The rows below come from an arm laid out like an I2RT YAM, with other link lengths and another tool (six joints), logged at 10 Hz.
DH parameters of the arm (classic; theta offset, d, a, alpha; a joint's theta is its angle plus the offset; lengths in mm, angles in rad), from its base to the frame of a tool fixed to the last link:
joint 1: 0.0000 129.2 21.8 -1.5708
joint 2: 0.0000 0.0 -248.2 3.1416
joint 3: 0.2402 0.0 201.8 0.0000
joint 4: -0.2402 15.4 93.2 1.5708
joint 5: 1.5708 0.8 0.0 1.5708
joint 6: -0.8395 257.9 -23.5 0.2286
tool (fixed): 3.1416 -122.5 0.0 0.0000
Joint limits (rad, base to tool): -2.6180..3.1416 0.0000..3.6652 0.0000..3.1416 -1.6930..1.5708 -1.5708..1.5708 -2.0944..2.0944
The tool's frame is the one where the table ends.
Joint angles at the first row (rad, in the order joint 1, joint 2, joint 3, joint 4, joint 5, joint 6):
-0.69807, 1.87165, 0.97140, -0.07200, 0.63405, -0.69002
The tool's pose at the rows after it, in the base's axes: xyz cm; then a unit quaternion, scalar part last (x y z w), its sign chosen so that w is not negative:
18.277, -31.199, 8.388, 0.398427, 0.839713, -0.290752, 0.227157
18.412, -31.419, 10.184, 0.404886, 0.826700, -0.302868, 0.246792
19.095, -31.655, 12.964, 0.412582, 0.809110, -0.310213, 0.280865
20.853, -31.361, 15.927, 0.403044, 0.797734, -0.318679, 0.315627
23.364, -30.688, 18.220, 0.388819, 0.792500, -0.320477, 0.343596
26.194, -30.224, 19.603, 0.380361, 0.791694, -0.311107, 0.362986
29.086, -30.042, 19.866, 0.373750, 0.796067, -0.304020, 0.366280
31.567, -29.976, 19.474, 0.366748, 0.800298, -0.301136, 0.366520
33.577, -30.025, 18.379, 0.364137, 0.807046, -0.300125, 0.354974
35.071, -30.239, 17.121, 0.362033, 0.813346, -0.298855, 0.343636
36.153, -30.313, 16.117, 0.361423, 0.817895, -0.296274, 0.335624
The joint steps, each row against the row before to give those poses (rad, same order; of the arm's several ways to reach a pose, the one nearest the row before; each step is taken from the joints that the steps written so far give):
-0.00122, -0.03080, 0.00035, 0.00152, 0.02312, 0.00686
0.00203, -0.04400, 0.01488, -0.01356, 0.01841, 0.00983
0.00828, -0.05828, 0.04676, -0.03997, 0.00817, 0.02188
0.04288, -0.04124, 0.06230, -0.03529, 0.02274, 0.00741
0.06095, -0.00184, 0.08401, -0.04274, 0.02524, 0.01404
0.05101, 0.04304, 0.11641, -0.06148, 0.00678, 0.02934
0.04163, 0.08571, 0.13191, -0.06418, 0.01073, 0.02600
0.03111, 0.08499, 0.10179, -0.03066, 0.01120, 0.01275
0.02134, 0.09606, 0.10545, -0.04907, 0.01308, 0.01803
0.01034, 0.08313, 0.08417, -0.03426, 0.00459, 0.00991
0.00806, 0.06189, 0.06631, -0.03120, 0.00083, 0.01191

